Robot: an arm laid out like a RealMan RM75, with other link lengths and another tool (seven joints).
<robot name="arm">
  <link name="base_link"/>
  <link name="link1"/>
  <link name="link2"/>
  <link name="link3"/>
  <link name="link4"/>
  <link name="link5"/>
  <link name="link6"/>
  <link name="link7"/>
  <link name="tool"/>
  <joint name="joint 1" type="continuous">
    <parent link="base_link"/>
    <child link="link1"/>
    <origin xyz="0 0 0.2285"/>
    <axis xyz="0 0 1"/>
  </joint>
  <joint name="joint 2" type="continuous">
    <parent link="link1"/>
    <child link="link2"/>
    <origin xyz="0 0 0" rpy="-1.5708 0 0"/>
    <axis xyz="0 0 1"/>
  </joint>
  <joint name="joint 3" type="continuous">
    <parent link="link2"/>
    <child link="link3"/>
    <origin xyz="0 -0.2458 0" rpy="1.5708 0 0"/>
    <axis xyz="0 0 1"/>
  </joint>
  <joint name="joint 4" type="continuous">
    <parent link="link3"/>
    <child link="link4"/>
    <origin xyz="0 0 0" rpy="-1.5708 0 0"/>
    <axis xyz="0 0 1"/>
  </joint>
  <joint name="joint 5" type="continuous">
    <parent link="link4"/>
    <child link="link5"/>
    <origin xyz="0 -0.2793 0" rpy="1.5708 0 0"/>
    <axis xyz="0 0 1"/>
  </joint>
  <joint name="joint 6" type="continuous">
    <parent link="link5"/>
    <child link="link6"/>
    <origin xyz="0 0 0" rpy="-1.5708 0 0"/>
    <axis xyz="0 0 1"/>
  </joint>
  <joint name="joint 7" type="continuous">
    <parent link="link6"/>
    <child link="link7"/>
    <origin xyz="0 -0.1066 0" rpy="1.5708 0 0"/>
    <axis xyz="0 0 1"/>
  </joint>
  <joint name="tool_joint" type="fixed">
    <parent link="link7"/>
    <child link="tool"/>
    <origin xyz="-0.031 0.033 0.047" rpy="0.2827 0 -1.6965"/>
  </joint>
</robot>
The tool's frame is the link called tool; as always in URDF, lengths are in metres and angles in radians. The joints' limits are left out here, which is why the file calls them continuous.
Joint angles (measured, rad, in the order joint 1, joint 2, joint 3, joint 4, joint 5, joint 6, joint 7), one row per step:
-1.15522, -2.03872, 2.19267, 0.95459, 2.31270, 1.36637, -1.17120
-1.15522, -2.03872, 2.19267, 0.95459, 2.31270, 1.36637, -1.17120
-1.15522, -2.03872, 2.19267, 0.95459, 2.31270, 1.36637, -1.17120
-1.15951, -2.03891, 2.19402, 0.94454, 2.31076, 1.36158, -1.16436
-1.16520, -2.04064, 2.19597, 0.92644, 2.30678, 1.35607, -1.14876
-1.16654, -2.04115, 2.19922, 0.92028, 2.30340, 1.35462, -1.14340
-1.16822, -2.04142, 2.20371, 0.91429, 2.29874, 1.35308, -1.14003
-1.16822, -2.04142, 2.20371, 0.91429, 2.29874, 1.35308, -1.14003
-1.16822, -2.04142, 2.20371, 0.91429, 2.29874, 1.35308, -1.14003
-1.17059, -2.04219, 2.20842, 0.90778, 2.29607, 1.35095, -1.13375
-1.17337, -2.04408, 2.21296, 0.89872, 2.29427, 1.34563, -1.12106
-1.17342, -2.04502, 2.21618, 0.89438, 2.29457, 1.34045, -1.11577
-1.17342, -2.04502, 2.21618, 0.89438, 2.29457, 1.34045, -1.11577
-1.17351, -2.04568, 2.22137, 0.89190, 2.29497, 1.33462, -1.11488
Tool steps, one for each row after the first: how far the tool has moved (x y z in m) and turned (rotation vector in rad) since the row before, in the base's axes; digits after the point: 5 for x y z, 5 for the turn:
0.00000, 0.00000, 0.00000, 0.00000, 0.00000, 0.00000
0.00000, 0.00000, 0.00000, 0.00000, 0.00000, 0.00000
-0.00085, 0.00165, -0.00018, -0.00096, 0.00241, -0.00323
-0.00224, 0.00216, -0.00058, -0.00628, 0.00608, -0.00418
-0.00137, 0.00017, -0.00047, -0.00406, 0.00344, -0.00044
-0.00140, -0.00007, -0.00055, -0.00346, 0.00345, 0.00078
0.00000, 0.00000, 0.00000, 0.00000, 0.00000, 0.00000
0.00000, 0.00000, 0.00000, 0.00000, 0.00000, 0.00000
-0.00115, 0.00027, -0.00062, -0.00471, 0.00463, -0.00332
-0.00117, 0.00083, -0.00116, -0.00774, 0.00398, -0.00833
-0.00102, 0.00052, -0.00076, -0.00216, 0.00115, -0.00466
0.00000, 0.00000, 0.00000, 0.00000, 0.00000, 0.00000
-0.00080, 0.00016, -0.00090, 0.00005, 0.00089, -0.00425

